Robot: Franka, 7 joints.
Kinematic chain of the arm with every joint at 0, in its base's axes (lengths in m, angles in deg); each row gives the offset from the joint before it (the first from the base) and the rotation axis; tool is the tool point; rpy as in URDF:
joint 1: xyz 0 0 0.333 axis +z
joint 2: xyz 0 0 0 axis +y
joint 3: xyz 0 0 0.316 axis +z
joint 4: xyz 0.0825 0 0 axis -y
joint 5: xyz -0.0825 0 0.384 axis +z
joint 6: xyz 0 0 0 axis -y
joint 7: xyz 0.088 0 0 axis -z
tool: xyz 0 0 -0.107 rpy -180 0 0
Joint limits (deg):
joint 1: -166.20..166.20
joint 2: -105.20..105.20
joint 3: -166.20..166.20
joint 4: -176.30..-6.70
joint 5: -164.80..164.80
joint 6: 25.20..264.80
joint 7: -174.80..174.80
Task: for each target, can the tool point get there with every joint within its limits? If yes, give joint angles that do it. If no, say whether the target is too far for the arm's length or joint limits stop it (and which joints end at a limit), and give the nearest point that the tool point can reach.
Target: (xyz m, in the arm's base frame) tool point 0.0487 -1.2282 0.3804
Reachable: no: too far | nearest point 0.0340 -0.8566 0.3661 | short by 0.372 m
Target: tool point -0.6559 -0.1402 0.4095
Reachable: yes | joints 69.74 -89.13 78.97 -108.96 -18.28 203.65 -84.38
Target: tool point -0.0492 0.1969 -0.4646
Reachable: no: joint limits stop it (at a limit: joint 2) | nearest point -0.0525 0.2102 -0.3566 | short by 0.109 m
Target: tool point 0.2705 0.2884 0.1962
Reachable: yes | joints -6.37 36.18 53.21 -160.35 11.73 231.29 -140.78
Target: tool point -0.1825 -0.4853 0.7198
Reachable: yes | joints 11.70 -44.22 -63.64 -71.52 108.70 235.08 143.56
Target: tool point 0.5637 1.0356 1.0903
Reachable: no: too far | nearest point 0.3451 0.6340 0.7966 | short by 0.543 m
